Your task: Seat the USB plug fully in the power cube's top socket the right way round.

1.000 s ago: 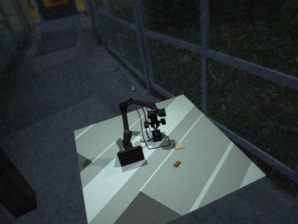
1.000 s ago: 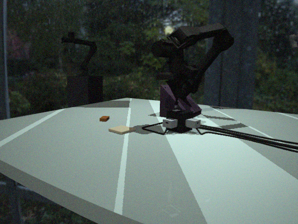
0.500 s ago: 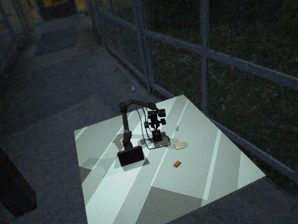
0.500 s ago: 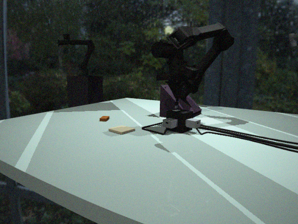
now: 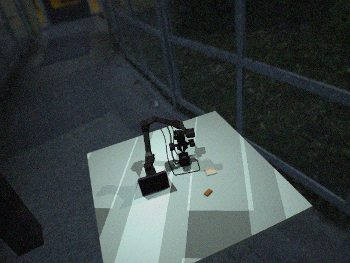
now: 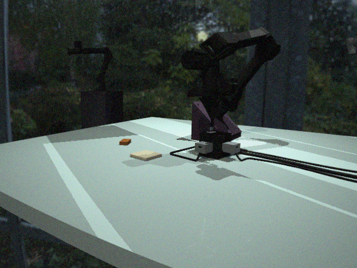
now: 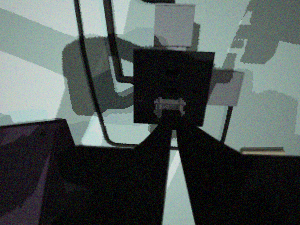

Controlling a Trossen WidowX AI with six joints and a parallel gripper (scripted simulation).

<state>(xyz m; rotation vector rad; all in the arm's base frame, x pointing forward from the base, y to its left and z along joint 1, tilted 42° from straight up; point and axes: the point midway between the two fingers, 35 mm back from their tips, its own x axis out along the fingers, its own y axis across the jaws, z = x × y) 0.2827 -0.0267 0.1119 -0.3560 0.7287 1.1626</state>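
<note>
Right now my gripper tip is 2 cm above the USB plug. From my gripper tip the other things lie so: small orange block: 1 cm behind, 35 cm to the right, 11 cm below; then beige pad: 12 cm ahead, 19 cm to the right, 12 cm below; then USB socket: 5 cm below.
</note>
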